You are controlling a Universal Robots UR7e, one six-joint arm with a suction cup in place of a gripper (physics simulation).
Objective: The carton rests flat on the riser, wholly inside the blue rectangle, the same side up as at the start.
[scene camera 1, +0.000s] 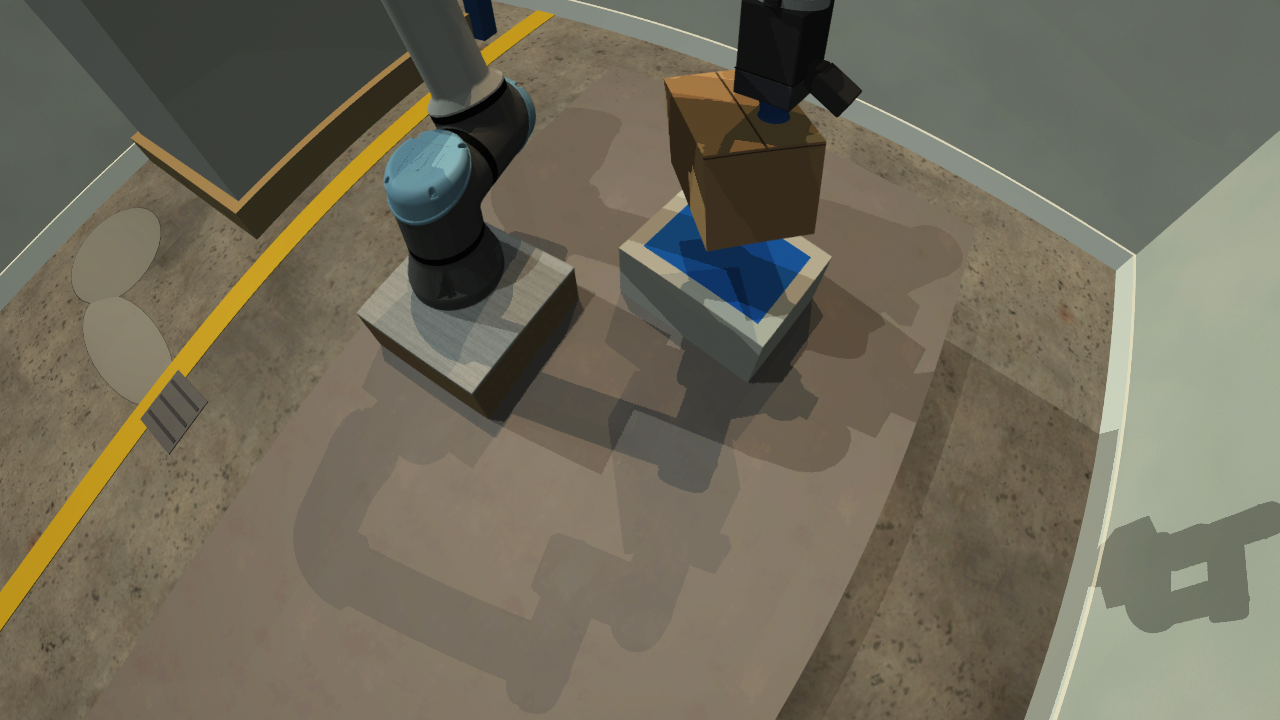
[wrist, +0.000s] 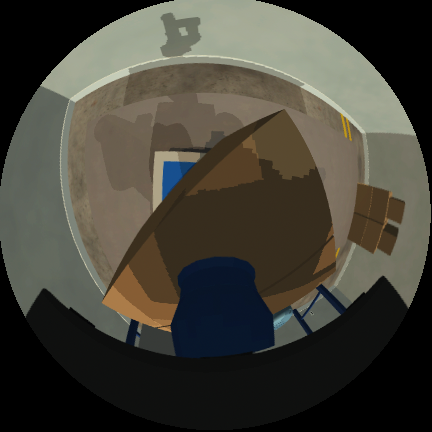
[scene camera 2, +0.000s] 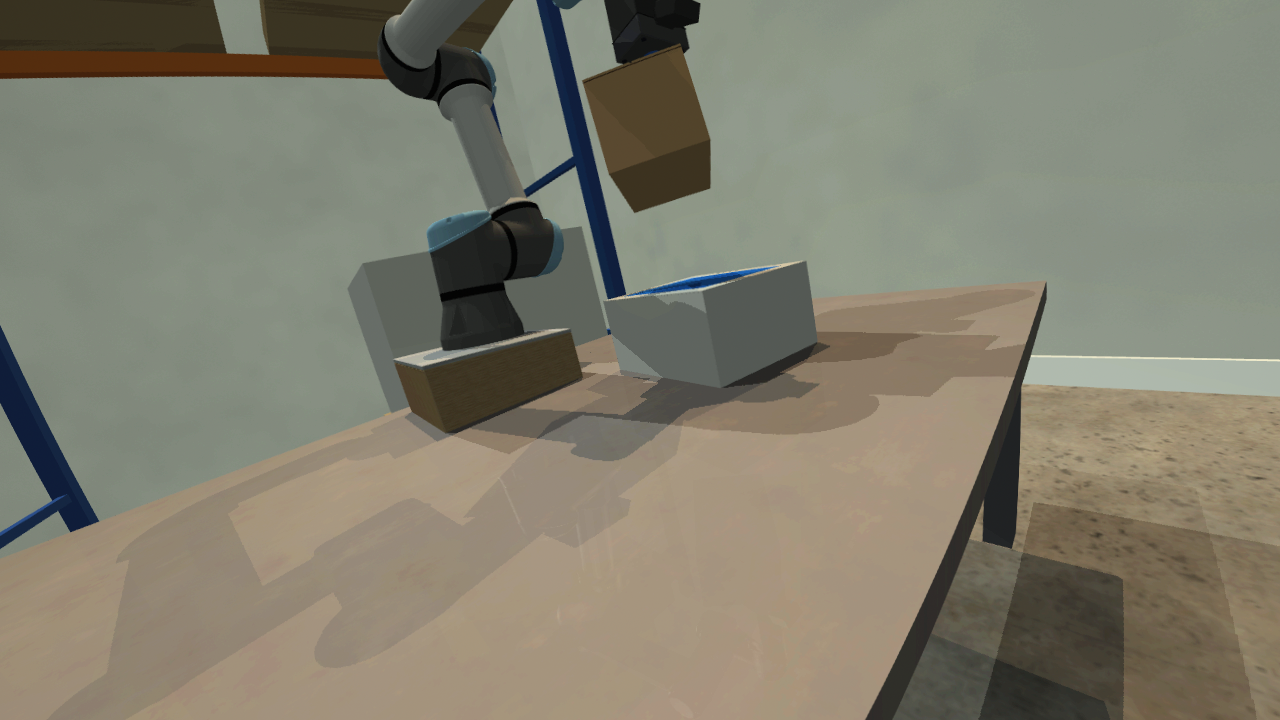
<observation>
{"suction cup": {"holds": "brown carton"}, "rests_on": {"grey riser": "table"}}
</observation>
